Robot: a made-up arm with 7 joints.
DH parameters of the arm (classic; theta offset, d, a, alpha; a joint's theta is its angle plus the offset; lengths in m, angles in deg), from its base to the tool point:
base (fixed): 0 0.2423 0.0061 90
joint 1: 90 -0.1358 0.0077 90
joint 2: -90 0.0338 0.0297 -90
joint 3: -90 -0.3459 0.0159 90
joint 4: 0 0.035 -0.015 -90
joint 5: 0 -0.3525 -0.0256 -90
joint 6: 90 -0.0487 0.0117 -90
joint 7: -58.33 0 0.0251 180
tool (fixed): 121.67 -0.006 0 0
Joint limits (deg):
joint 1: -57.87..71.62
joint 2: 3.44..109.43
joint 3: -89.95..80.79
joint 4: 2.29..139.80
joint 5: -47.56..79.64
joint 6: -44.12..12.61
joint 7: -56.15..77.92
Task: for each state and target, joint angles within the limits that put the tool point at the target. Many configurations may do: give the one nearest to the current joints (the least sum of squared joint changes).
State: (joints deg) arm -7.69 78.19 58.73 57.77 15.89 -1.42 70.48
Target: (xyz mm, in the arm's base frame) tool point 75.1 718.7 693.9
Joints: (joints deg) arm 15.89 108.03 71.83 36.34 10.71 -0.40 68.53
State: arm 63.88 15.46 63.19 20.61 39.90 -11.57 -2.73
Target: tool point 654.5 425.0 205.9
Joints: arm 68.55 9.40 60.57 35.07 41.66 -12.41 -7.13
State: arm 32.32 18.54 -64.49 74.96 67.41 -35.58 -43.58
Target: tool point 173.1 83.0 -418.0
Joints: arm 10.01 9.75 -65.46 28.80 62.48 -33.75 -34.07
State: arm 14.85 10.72 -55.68 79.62 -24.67 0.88 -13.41
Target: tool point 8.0 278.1 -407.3
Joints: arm -10.74 33.34 -62.33 52.19 -24.56 1.86 -11.84
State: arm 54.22 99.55 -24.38 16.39 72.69 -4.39 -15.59
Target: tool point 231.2 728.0 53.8
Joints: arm 25.87 86.81 -57.86 45.02 74.32 -1.87 -22.41
